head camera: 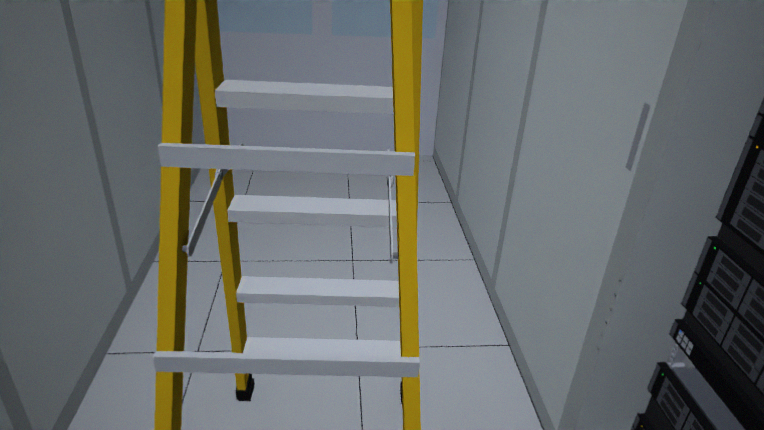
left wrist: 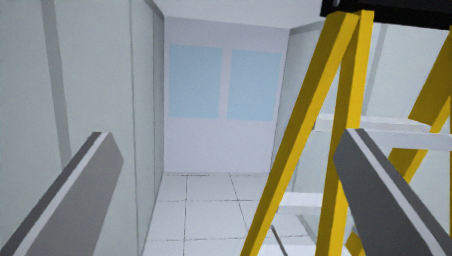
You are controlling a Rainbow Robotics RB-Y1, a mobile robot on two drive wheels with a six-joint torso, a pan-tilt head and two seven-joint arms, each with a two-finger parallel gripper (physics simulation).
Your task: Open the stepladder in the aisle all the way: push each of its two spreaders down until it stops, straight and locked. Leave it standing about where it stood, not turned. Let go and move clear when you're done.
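Places are measured from the robot's base along level axes (x back, y up, z left), in metres.
Pixels of known places: left gripper, fingertip midpoint: (left wrist: 227, 145).
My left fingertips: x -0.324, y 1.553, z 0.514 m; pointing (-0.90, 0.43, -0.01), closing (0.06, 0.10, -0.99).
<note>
Behind a point stands the place of what it marks.
The stepladder (head camera: 172, 309) {x -0.487, y 0.957, z 0.289 m} (left wrist: 350, 75) {x -0.672, y 1.577, z 0.266 m} stands upright in the aisle, with yellow rails and pale steps. In the head view its left spreader (head camera: 204, 213) {x -0.613, y 1.047, z 0.271 m} slants up from the front left rail toward the rear rail; its upper end is partly hidden behind a front crossbar. The right spreader (head camera: 391, 219) {x -0.611, y 1.054, z -0.023 m} shows as a thin, steep bar beside the front right rail. Whether either is fully straight and locked I cannot tell. My left gripper (left wrist: 227, 145) {x -0.324, y 1.553, z 0.514 m} is open and empty, its fingers wide apart; the right finger overlaps the ladder's rails in the view. My right gripper is not in view.
Grey cabinet walls line the aisle on the left (head camera: 48, 160) {x -1.327, y 0.790, z 0.967 m} and right (head camera: 566, 160) {x -1.380, y 0.848, z -0.563 m}. Rack servers (head camera: 721, 288) {x -0.762, y 0.844, z -0.699 m} show at the far right. The end wall (left wrist: 215, 145) {x -3.312, y 0.413, z 0.449 m} with two pale blue panels is behind. The ladder's black top (left wrist: 400, 14) {x -0.702, y 1.695, z 0.177 m} is at upper right.
</note>
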